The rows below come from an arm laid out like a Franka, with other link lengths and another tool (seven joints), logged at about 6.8 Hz.
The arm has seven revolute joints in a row. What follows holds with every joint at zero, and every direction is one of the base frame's. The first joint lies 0.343 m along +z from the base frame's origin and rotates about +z. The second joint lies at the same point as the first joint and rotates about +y. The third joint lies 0.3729 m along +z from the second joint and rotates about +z. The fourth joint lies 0.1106 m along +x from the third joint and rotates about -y. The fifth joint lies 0.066 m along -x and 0.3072 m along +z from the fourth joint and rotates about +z. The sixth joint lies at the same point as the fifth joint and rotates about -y. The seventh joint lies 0.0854 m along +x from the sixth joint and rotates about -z. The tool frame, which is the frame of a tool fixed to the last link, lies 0.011 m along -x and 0.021 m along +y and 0.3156 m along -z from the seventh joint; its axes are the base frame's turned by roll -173.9, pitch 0 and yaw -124.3 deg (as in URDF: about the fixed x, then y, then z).
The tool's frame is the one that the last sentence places.
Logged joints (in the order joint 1, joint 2, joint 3, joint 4, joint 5, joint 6, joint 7), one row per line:
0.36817, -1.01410, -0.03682, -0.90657, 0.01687, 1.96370, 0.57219
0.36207, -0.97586, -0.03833, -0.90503, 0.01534, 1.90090, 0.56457
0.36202, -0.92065, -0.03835, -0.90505, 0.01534, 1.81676, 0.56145
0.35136, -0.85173, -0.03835, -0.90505, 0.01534, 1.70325, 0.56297
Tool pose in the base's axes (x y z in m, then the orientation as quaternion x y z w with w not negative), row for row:
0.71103, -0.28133, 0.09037, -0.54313, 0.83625, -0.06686, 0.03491
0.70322, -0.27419, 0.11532, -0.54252, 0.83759, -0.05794, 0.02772
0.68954, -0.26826, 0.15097, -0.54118, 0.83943, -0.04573, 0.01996
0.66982, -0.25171, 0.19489, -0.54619, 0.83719, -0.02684, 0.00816
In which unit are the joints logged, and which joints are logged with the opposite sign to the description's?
The joints are logged in radians. Opposite sign: joint 1, joint 2, joint 7.
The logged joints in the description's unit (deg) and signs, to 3 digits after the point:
-21.095, 58.104, -2.110, -51.943, 0.967, 112.512, -32.784
-20.745, 55.913, -2.196, -51.854, 0.879, 108.914, -32.347
-20.742, 52.749, -2.197, -51.856, 0.879, 104.093, -32.169
-20.131, 48.801, -2.197, -51.856, 0.879, 97.589, -32.256

